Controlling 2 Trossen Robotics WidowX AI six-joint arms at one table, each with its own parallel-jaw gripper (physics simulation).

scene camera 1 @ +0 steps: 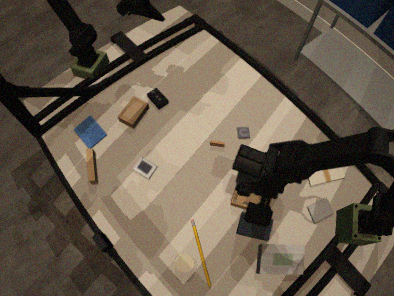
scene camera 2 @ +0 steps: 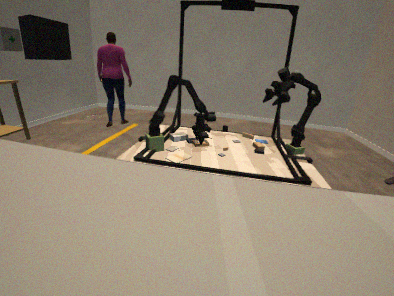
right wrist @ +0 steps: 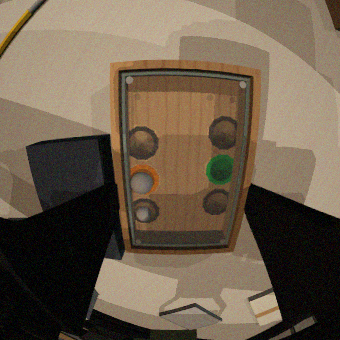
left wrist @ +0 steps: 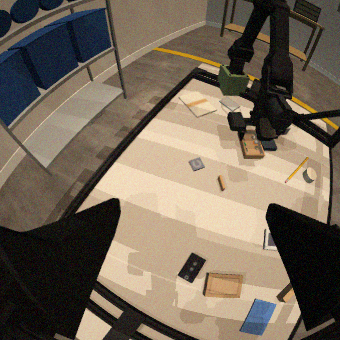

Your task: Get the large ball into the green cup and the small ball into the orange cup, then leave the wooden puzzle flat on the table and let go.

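Places are measured from the left arm's base along level axes (x right, y ahead, z up), in millimetres.
Where they show: left gripper, between the fingertips: (scene camera 1: pixel 172 9) (scene camera 2: pixel 267 103) (left wrist: pixel 197 209); right gripper, between the fingertips: (scene camera 1: pixel 256 198) (scene camera 2: pixel 199 142) (right wrist: pixel 183 190) (left wrist: pixel 249 139); left arm's base, origin of its link: (scene camera 1: pixel 88 59) (scene camera 2: pixel 295 145); right arm's base, origin of its link: (scene camera 1: pixel 367 222) (scene camera 2: pixel 154 134) (left wrist: pixel 234 70).
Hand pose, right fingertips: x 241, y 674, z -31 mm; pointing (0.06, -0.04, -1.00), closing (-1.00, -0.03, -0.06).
Each offset is from my right fingertips to the top centre of the thing. "*": to the spot under its first point.
The wooden puzzle {dx +1, dy -12, dz +9 mm} (scene camera 1: pixel 238 199) (left wrist: pixel 254 155) (right wrist: pixel 185 65) is a shallow wooden tray under a clear lid. My right gripper (scene camera 1: pixel 252 200) (left wrist: pixel 249 139) (right wrist: pixel 183 190) is shut on its two long sides. In the right wrist view, the large grey ball {dx +24, dy +0, dz +1 mm} (right wrist: pixel 142 183) sits in the orange cup {* dx +14, dy -10, dz +5 mm} (right wrist: pixel 155 174) at the left. The small ball {dx +23, dy +22, dz -2 mm} (right wrist: pixel 143 214) sits in the plain dark cup {* dx +13, dy +8, dz +5 mm} (right wrist: pixel 156 206) below it. The green cup {* dx -17, dy -15, dz +4 mm} (right wrist: pixel 220 169) at the right is empty. The puzzle's height above the table is hard to tell. My left gripper (left wrist: pixel 197 209) is open and empty, away from the puzzle.
A dark box {dx +74, dy +22, dz -2 mm} (scene camera 1: pixel 254 229) (right wrist: pixel 70 167) lies close beside the puzzle. A clear box {dx +142, dy +119, dz +20 mm} (scene camera 1: pixel 282 259), a pencil {dx +190, dy -89, dz -13 mm} (scene camera 1: pixel 201 250) (left wrist: pixel 296 170) and a grey square {* dx -33, dy +201, dz -15 mm} (scene camera 1: pixel 320 210) lie around it. A small wooden stick {dx -118, dy -156, dz +0 mm} (scene camera 1: pixel 216 143) and a grey tile {dx -186, dy -94, dz -14 mm} (scene camera 1: pixel 243 132) (left wrist: pixel 196 164) lie farther off.
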